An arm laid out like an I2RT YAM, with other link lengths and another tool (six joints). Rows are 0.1 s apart.
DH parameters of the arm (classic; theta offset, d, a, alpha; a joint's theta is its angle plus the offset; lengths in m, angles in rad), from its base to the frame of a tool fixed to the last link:
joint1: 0 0.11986 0.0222 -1.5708
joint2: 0 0 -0.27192 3.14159
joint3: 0.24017 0 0.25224 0
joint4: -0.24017 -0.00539 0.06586 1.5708
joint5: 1.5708 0.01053 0 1.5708
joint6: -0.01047 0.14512 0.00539 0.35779
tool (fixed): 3.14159 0.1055 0 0
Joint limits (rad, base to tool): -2.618..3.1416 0..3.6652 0..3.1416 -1.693..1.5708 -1.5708..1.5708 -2.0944..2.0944
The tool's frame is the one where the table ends.
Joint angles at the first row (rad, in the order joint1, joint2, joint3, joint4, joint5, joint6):
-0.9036 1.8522 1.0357 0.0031 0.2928 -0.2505
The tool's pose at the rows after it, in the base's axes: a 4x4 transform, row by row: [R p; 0 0 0 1], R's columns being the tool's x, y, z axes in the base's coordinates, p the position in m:
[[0.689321, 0.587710, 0.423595, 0.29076], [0.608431, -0.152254, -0.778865, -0.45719], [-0.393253, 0.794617, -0.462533, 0.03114], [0, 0, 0, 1]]
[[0.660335, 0.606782, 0.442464, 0.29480], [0.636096, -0.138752, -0.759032, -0.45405], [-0.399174, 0.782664, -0.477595, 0.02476], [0, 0, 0, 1]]
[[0.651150, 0.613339, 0.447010, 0.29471], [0.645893, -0.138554, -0.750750, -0.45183], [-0.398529, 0.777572, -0.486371, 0.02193], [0, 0, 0, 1]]
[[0.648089, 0.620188, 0.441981, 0.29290], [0.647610, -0.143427, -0.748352, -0.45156], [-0.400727, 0.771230, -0.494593, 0.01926], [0, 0, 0, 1]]
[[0.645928, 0.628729, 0.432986, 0.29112], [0.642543, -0.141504, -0.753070, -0.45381], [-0.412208, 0.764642, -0.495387, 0.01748], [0, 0, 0, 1]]
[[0.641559, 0.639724, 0.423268, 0.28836], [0.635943, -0.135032, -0.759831, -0.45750], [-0.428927, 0.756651, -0.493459, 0.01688], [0, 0, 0, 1]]
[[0.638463, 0.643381, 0.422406, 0.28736], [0.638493, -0.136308, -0.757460, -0.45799], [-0.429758, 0.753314, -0.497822, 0.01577], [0, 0, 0, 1]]
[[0.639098, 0.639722, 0.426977, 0.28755], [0.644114, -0.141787, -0.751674, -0.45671], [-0.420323, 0.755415, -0.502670, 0.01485], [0, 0, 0, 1]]
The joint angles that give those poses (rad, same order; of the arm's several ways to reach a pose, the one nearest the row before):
-0.9043 1.8875 1.0520 0.0046 0.2713 -0.2980
-0.9050 1.8983 1.0528 0.0047 0.2530 -0.3312
-0.9066 1.8987 1.0501 0.0000 0.2455 -0.3405
-0.9081 1.9027 1.0524 -0.0076 0.2477 -0.3436
-0.9081 1.9113 1.0554 -0.0032 0.2603 -0.3491
-0.9109 1.9190 1.0584 0.0042 0.2745 -0.3615
-0.9142 1.9214 1.0615 -0.0004 0.2724 -0.3666
-0.9173 1.9198 1.0619 -0.0073 0.2612 -0.3643

